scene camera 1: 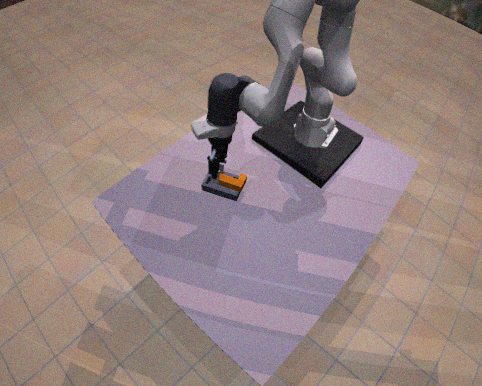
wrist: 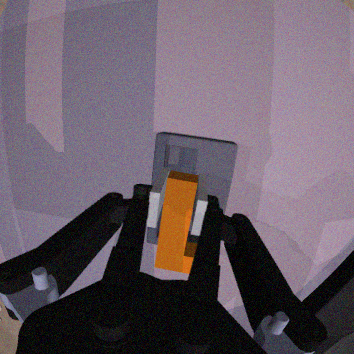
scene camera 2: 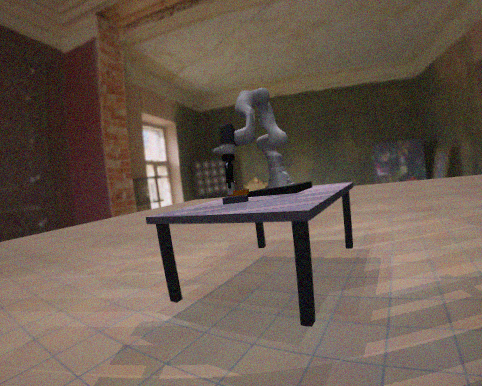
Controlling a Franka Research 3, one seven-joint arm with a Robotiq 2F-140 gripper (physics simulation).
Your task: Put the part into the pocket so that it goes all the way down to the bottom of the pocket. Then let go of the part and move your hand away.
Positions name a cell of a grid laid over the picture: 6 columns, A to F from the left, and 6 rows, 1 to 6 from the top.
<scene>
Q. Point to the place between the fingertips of the gripper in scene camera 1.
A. At C3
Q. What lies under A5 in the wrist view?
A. The gripper.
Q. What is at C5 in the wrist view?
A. An orange L-shaped part.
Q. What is the gripper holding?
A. An orange L-shaped part.
</scene>
